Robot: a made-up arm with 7 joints.
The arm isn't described. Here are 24 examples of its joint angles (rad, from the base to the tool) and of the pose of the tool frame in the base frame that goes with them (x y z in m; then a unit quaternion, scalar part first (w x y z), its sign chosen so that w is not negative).
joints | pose
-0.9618 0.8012 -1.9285 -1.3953 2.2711 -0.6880 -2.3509 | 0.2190 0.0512 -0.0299 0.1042 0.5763 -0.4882 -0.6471
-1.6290 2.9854 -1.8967 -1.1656 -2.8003 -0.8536 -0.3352 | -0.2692 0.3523 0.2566 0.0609 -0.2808 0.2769 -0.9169
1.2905 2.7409 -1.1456 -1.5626 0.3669 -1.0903 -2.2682 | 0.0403 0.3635 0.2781 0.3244 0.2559 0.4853 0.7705
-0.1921 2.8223 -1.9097 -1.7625 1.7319 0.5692 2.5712 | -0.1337 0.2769 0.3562 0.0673 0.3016 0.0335 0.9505
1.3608 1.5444 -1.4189 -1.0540 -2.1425 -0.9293 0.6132 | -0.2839 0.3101 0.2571 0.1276 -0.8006 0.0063 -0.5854
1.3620 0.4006 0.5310 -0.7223 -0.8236 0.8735 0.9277 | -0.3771 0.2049 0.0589 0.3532 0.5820 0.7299 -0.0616
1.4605 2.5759 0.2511 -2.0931 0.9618 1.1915 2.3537 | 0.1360 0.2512 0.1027 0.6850 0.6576 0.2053 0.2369
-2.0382 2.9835 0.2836 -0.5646 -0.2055 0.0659 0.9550 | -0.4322 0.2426 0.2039 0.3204 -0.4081 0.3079 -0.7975
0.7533 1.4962 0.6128 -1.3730 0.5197 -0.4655 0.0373 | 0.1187 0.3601 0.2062 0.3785 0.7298 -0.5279 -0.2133
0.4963 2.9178 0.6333 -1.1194 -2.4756 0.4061 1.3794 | 0.3124 0.0586 0.4446 0.7636 -0.5355 0.0125 0.3605
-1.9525 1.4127 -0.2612 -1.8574 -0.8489 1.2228 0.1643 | 0.0266 0.0959 0.5149 0.0573 -0.6999 0.3906 -0.5952
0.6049 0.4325 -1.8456 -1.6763 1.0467 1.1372 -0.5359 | -0.2166 -0.0920 0.0138 0.4634 -0.4999 0.0523 -0.7298
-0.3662 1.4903 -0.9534 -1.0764 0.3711 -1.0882 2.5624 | 0.2033 0.3653 0.0835 0.9138 -0.2774 -0.2573 0.1474
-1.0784 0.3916 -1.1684 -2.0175 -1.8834 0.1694 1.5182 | 0.1445 -0.1249 0.1650 0.0854 -0.1575 0.9429 0.2807
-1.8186 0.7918 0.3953 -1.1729 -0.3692 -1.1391 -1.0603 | 0.1975 0.0975 0.4985 0.5628 -0.6006 0.3109 -0.4753
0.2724 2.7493 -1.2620 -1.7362 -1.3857 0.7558 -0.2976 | 0.0637 0.3468 0.3322 0.6115 -0.1100 -0.2476 0.7434
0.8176 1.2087 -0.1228 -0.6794 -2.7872 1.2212 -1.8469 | -0.0859 0.4269 0.0676 0.8631 0.3177 -0.3819 0.0911
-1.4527 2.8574 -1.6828 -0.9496 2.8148 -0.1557 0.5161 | -0.2550 0.3846 0.3426 0.1456 0.1782 -0.5676 0.7905
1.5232 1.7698 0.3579 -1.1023 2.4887 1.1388 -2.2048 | 0.0199 0.3945 0.1388 0.6965 0.1849 -0.0836 -0.6883
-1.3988 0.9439 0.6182 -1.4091 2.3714 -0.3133 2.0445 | 0.1957 0.2076 0.4646 0.0177 0.9829 -0.0316 0.1807
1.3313 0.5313 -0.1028 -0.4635 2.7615 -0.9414 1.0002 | -0.4127 0.1420 0.0744 0.1439 -0.6147 0.1757 -0.7553
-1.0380 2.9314 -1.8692 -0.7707 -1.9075 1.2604 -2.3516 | -0.2577 0.2844 0.4711 0.2521 0.8443 -0.4683 0.0653
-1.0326 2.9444 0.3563 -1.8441 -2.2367 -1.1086 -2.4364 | -0.1120 -0.0097 0.5318 0.1037 0.7894 -0.5468 0.2591
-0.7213 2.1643 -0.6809 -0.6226 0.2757 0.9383 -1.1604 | 0.0350 0.4521 0.4198 0.3040 0.6766 0.5935 -0.3123
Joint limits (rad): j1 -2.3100..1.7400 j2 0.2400..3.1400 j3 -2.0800..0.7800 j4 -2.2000..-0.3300 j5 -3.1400..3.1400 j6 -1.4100..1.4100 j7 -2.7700..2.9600
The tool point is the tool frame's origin. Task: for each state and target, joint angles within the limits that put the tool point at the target. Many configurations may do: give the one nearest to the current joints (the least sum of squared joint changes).
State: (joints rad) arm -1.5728 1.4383 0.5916 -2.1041 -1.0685 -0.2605 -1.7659
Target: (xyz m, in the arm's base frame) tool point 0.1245 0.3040 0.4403
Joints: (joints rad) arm -1.0008 1.2905 0.7800 -1.5682 -1.3247 -0.0718 -1.9507
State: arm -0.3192 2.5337 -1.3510 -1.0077 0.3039 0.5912 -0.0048
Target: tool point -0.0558 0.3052 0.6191
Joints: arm -0.1992 2.7058 -1.2888 -0.3554 0.2918 0.7825 -0.0399
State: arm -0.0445 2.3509 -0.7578 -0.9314 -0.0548 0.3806 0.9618
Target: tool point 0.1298 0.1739 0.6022
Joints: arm -0.1052 2.9742 -0.4649 -1.0194 -0.0762 0.3705 0.9835
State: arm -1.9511 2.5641 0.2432 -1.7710 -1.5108 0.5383 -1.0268
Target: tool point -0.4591 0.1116 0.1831
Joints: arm -2.0326 3.1400 0.6560 -1.0017 -1.5454 0.6330 -1.0371
